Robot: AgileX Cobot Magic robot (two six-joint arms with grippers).
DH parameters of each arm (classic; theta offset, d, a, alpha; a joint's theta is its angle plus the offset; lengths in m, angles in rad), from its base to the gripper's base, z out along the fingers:
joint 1: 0 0.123 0 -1.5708
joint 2: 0.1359 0 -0.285 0
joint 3: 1.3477 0 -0.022 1.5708
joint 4: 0 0.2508 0 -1.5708
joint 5: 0 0 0.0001 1.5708
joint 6: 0 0.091 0 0
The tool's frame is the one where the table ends.
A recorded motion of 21 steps. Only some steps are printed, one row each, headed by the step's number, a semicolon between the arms.
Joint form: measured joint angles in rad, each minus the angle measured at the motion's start. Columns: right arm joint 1, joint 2, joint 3, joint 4, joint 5, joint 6; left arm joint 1, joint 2, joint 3, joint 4, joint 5, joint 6.
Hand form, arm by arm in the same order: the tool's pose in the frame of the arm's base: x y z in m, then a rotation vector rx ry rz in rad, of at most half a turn. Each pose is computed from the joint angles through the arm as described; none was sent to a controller.
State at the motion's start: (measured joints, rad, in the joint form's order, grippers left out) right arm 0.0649 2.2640 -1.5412 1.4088 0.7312 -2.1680; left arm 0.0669 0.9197 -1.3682 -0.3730 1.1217 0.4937
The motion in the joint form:
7: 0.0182 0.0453 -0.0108 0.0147 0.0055 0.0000; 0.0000 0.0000 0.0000 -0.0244 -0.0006 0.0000
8: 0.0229 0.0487 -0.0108 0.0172 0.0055 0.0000; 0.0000 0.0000 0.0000 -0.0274 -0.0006 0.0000
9: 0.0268 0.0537 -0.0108 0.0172 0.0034 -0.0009; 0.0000 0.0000 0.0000 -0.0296 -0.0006 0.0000
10: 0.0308 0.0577 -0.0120 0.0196 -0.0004 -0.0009; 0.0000 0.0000 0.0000 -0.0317 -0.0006 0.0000
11: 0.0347 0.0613 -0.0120 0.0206 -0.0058 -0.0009; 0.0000 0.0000 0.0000 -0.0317 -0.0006 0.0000
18: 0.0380 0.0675 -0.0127 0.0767 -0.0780 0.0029; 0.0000 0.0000 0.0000 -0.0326 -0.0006 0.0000
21: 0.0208 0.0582 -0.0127 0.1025 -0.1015 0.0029; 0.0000 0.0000 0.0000 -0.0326 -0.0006 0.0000
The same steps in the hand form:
7: 0.4694 0.0999 0.1184 -1.2126 1.8049 0.4635; 0.1384 -0.0225 0.4731 0.4624 2.0370 -0.1481
8: 0.4690 0.1021 0.1169 -1.2143 1.8055 0.4691; 0.1383 -0.0228 0.4732 0.4624 2.0361 -0.1516
9: 0.4687 0.1038 0.1145 -1.2183 1.8083 0.4716; 0.1383 -0.0229 0.4732 0.4623 2.0354 -0.1541
10: 0.4688 0.1055 0.1129 -1.2183 1.8107 0.4722; 0.1383 -0.0231 0.4733 0.4623 2.0348 -0.1566
11: 0.4687 0.1070 0.1110 -1.2193 1.8146 0.4711; 0.1383 -0.0231 0.4733 0.4623 2.0348 -0.1566
18: 0.4745 0.1045 0.1085 -1.1326 1.8605 0.4200; 0.1383 -0.0232 0.4733 0.4623 2.0345 -0.1576
21: 0.4784 0.0949 0.1134 -1.0783 1.8740 0.3894; 0.1383 -0.0232 0.4733 0.4623 2.0345 -0.1576

